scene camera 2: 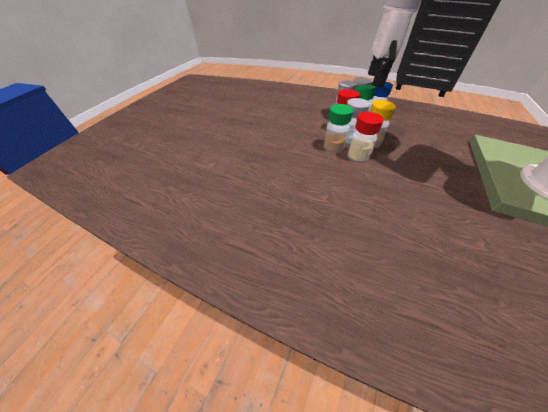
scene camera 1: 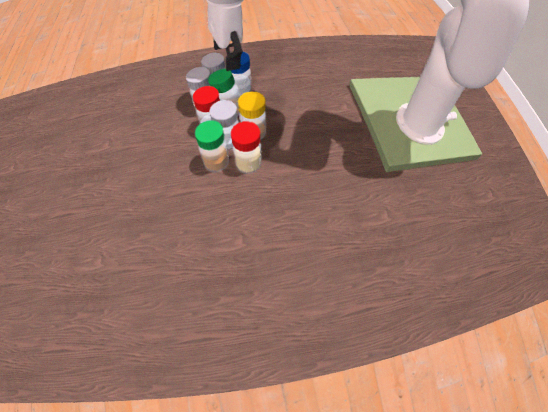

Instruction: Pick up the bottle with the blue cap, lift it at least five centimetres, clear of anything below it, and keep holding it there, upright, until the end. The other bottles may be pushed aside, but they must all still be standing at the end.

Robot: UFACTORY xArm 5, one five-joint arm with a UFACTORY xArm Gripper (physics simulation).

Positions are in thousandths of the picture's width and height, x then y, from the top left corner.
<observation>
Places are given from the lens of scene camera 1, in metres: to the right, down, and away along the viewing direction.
green-capped bottle (scene camera 1: 408,195): -0.11, -0.27, 0.66
yellow-capped bottle (scene camera 1: 459,254): -0.04, -0.20, 0.64
green-capped bottle (scene camera 1: 384,334): -0.12, -0.13, 0.60
</observation>
